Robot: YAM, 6 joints.
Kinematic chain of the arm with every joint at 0, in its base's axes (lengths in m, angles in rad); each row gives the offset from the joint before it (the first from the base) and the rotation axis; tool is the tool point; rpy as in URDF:
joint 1: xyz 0 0 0.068 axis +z
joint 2: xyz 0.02 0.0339 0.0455 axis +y
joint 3: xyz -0.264 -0.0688 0 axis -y
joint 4: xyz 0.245 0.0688 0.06 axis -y
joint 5: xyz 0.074 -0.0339 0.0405 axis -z
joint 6: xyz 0.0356 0 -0.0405 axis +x
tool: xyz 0 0 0 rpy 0 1.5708 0
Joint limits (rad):
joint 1: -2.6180..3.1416
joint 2: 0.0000..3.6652
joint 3: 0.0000..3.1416
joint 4: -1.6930..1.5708
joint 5: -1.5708..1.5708
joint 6: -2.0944..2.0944
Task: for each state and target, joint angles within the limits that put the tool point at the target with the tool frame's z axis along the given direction. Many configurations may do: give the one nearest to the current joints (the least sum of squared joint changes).
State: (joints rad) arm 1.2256 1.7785 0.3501 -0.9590 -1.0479 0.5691
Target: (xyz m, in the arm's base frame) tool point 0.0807 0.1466 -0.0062 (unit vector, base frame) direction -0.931 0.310 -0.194
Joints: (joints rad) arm 0.8723 2.4251 0.7059 -0.9297 -1.1484 0.5691
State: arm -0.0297 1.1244 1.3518 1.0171 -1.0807 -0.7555
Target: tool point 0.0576 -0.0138 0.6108 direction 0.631 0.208 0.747
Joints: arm -0.5431 0.8863 1.5757 0.3563 -0.5286 -0.7555
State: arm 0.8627 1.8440 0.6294 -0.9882 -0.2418 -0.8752
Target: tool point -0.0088 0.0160 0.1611 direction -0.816 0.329 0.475
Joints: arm 0.2085 2.0298 0.0021 -1.6907 -0.5131 -0.8752
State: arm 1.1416 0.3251 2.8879 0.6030 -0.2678 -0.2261
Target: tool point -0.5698 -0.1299 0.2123 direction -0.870 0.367 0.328
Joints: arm 0.2594 0.0012 2.6746 0.0544 -0.6164 -0.2261
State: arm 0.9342 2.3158 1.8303 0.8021 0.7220 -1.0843
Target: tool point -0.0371 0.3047 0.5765 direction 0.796 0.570 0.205
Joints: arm 1.7969 1.6050 2.0341 0.0688 1.1274 -1.0843
